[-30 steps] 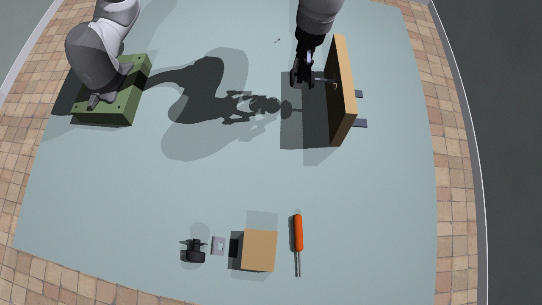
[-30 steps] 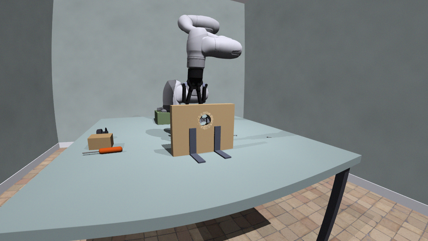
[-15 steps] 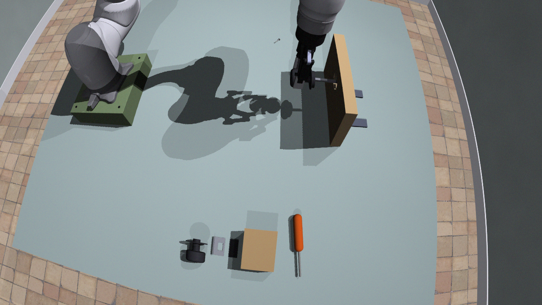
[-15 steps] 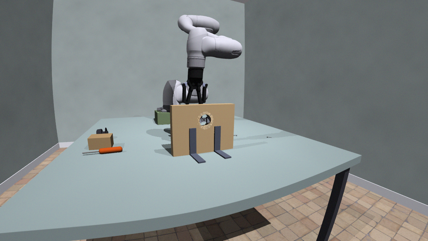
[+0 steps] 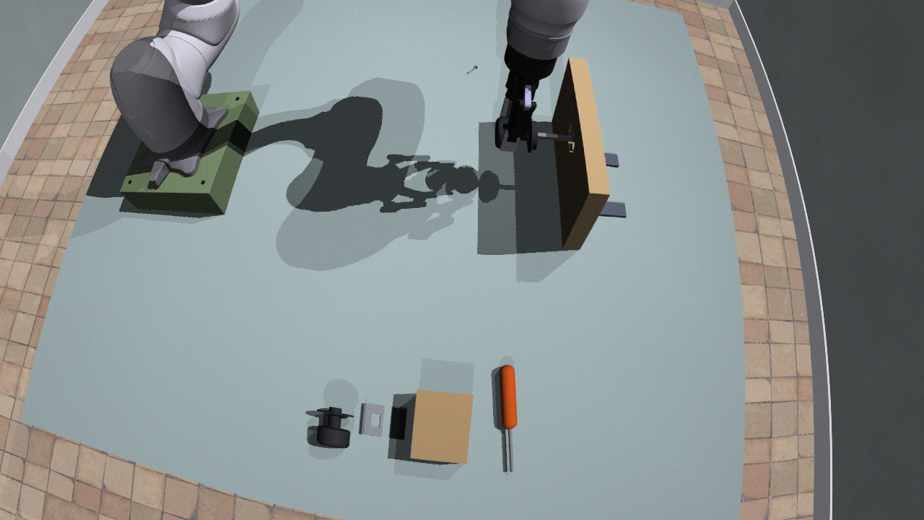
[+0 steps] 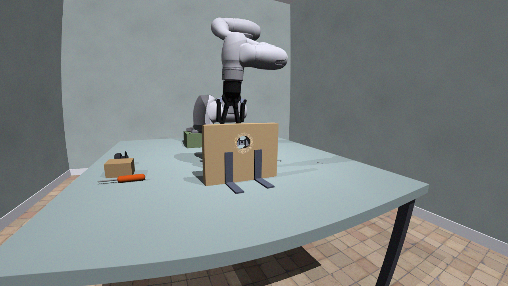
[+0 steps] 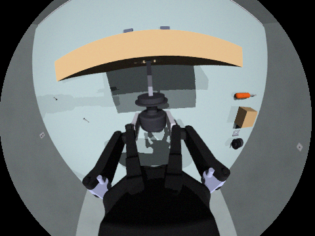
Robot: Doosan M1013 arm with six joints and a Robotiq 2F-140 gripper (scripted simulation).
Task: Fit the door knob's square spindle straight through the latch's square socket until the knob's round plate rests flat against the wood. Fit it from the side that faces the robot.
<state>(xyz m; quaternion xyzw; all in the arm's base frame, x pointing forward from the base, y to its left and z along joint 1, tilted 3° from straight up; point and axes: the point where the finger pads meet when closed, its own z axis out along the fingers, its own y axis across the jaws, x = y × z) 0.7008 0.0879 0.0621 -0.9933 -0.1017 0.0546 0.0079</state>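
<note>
Now: the latch socket 13 cm ahead of my hand, 3 cm to the left of it and 3 cm below it. Round my hand: orange-handled screwdriver (11 cm ahead, 46 cm to the right, 16 cm below); then wooden block (50 cm to the right, 14 cm below); then upright wood panel (13 cm ahead, 3 cm to the left, 5 cm below).
</note>
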